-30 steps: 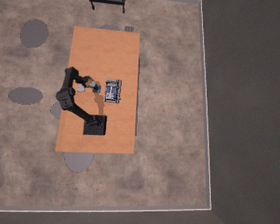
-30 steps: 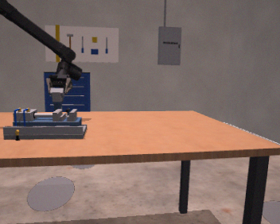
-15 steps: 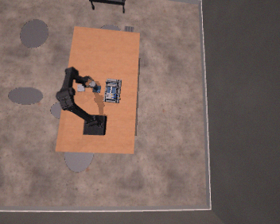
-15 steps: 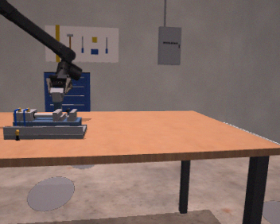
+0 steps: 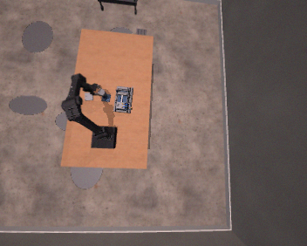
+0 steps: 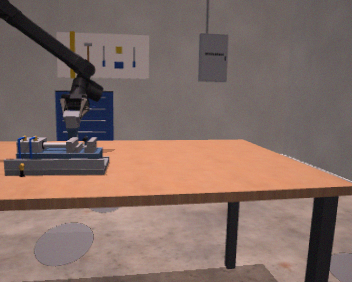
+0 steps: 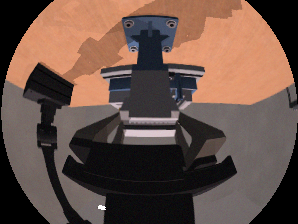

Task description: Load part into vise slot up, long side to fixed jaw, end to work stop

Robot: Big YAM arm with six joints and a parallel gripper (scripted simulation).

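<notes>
Right now my hand is 1 cm to the right of the grey part. The rest, counted from my hand: vise: 19 cm to the right, 12 cm below, 2 cm ahead.
</notes>
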